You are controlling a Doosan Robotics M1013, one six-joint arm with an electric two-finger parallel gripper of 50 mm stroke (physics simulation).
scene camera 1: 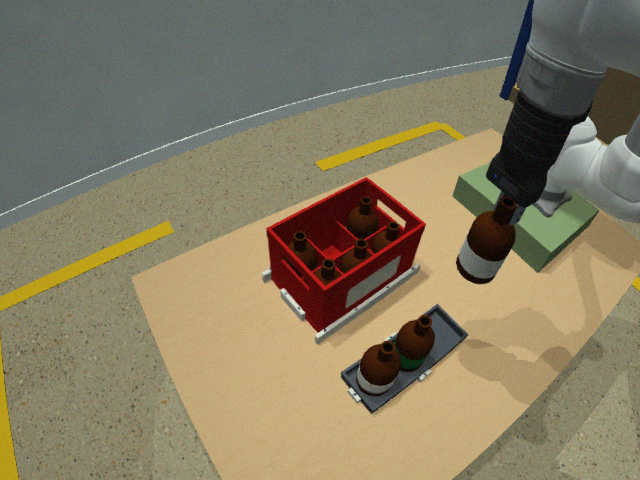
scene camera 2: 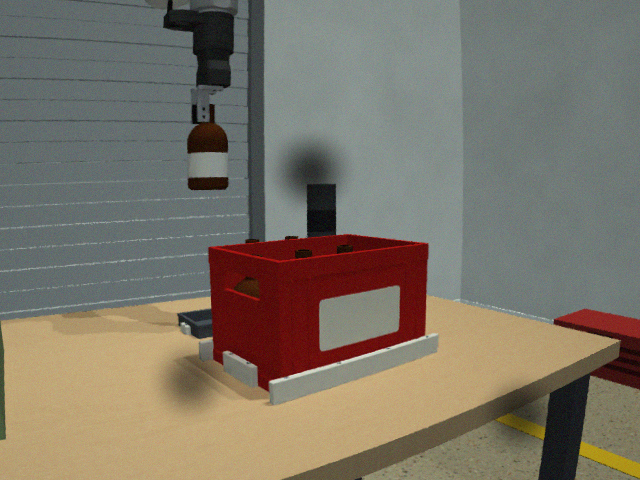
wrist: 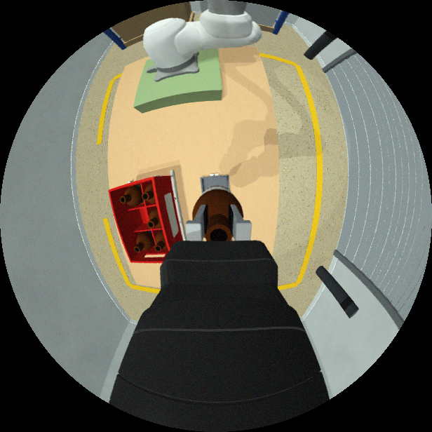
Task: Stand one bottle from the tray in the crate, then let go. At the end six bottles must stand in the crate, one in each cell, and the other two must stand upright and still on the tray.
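Frame: origin at the arm's base, x ahead, y left, z up, level; millimetres.
Seen in the pictures: gripper, between the fingertips: [scene camera 1: 505, 215] [scene camera 2: 200, 122].
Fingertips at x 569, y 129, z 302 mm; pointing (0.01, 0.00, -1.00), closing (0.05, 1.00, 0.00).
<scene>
A point is followed by its place in that frame.
My gripper [scene camera 1: 510, 207] {x 569, y 129, z 302 mm} [scene camera 2: 203, 107] {x 569, y 129, z 302 mm} [wrist: 217, 213] is shut on the neck of a brown bottle with a white label [scene camera 1: 484, 248] {x 618, y 138, z 267 mm} [scene camera 2: 207, 164] {x 568, y 93, z 225 mm} [wrist: 218, 202]. The bottle hangs upright, high above the table and higher than the crate's rim. The red crate [scene camera 1: 305, 296] {x 786, y -81, z 11 mm} [scene camera 2: 248, 330] {x 518, y -152, z -3 mm} [wrist: 165, 200] holds several brown bottles; one cell in the middle of its far row, seen in scene camera 1, has no bottle. On the dark tray [scene camera 1: 448, 330] {x 545, y 131, z -71 mm} [scene camera 2: 196, 320] {x 564, y 166, z -69 mm} [wrist: 214, 181] stand two upright bottles, one with a white label [scene camera 1: 378, 369] {x 777, y 134, z 41 mm} and one with a green label [scene camera 1: 415, 343] {x 689, y 134, z 41 mm}.
White rails [scene camera 1: 367, 303] [scene camera 2: 356, 367] lie on the table along the crate's foot. Small white blocks touch the tray's edges. A green block [scene camera 1: 547, 232] {x 145, y 120, z 8 mm} [wrist: 180, 95] under the arm's base stands at the table's other end.
</scene>
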